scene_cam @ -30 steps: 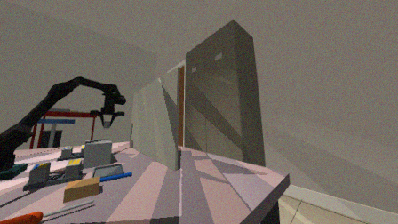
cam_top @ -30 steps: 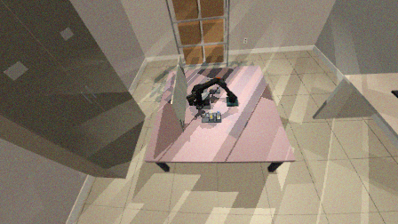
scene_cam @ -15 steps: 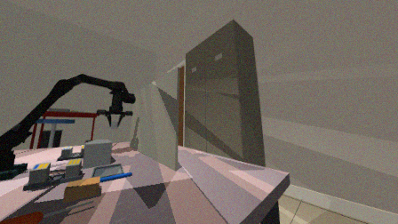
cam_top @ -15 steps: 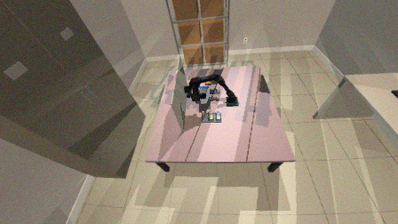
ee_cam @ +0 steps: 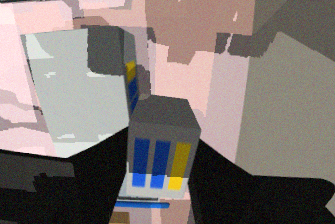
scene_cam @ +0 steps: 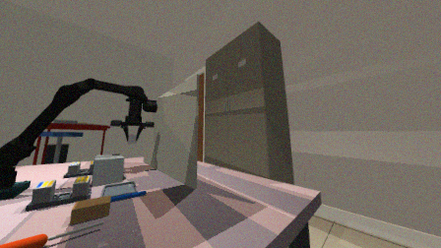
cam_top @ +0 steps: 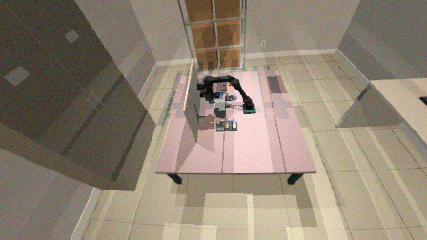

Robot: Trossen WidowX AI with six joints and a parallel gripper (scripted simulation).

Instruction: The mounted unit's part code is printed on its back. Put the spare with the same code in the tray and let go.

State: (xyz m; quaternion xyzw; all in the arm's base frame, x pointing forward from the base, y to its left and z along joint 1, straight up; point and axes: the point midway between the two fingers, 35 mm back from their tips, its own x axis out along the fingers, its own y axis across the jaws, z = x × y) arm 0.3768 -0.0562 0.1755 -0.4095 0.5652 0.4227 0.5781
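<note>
Now: gripper tip 8 cm past the grey tray, 19 cm to the left of it and 16 cm above it. The rest, counted from my gripper tip: grey spare block: 2 cm above; then grey upright panel: 15 cm ahead, 2 cm to the right, 6 cm above; then brown block: 17 cm behind, 31 cm to the right, 15 cm below.
</note>
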